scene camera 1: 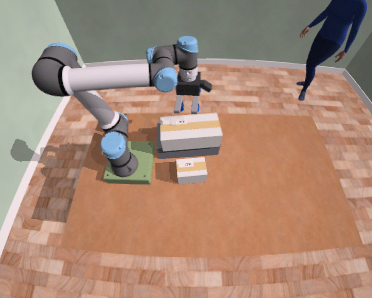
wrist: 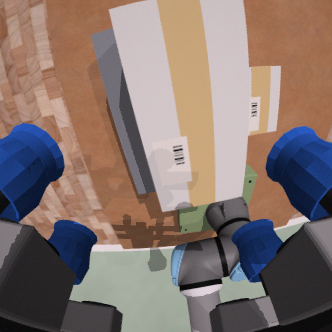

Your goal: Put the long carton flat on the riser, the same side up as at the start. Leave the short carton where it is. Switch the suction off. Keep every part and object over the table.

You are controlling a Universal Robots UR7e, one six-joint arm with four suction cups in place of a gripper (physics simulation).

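Frame: origin at the arm's base, x left, y back, z up, level; metres.
Where they show: end effector, tool point: (scene camera 1: 189, 99) (wrist: 165, 206); arm's base, origin of the base link: (scene camera 1: 125, 165) (wrist: 225, 209).
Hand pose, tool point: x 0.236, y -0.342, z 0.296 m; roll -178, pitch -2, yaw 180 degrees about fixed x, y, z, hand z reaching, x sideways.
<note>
Each offset is from my tool point to the top centre of the thing. Level surfaces: height alone.
The long carton {dx -0.049, dy -0.011, dz -0.139 m} (scene camera 1: 190, 142) (wrist: 192, 100) lies flat on the grey riser {dx -0.011, dy +0.008, dz -0.243 m} (scene camera 1: 190, 151) (wrist: 106, 55), with its tan tape strip and white label facing up. In the wrist view a strip of the riser shows along the carton's left side; the rest of the riser's top is hidden under the carton. The short carton {dx -0.226, dy -0.034, dz -0.259 m} (scene camera 1: 192, 176) (wrist: 261, 85) stands on the table, apart from the riser, with its tape and label up. My gripper (scene camera 1: 188, 107) (wrist: 166, 200) has its four blue cups above the long carton, clear of its top, and holds nothing.
The green base plate (scene camera 1: 145, 162) (wrist: 192, 220) of the arm is left of both cartons in the scene view. The brown table top {dz -0.363 m} (scene camera 1: 270, 200) extends to the right and front. A person in blue (scene camera 1: 325, 55) stands beyond the table at the back right.
</note>
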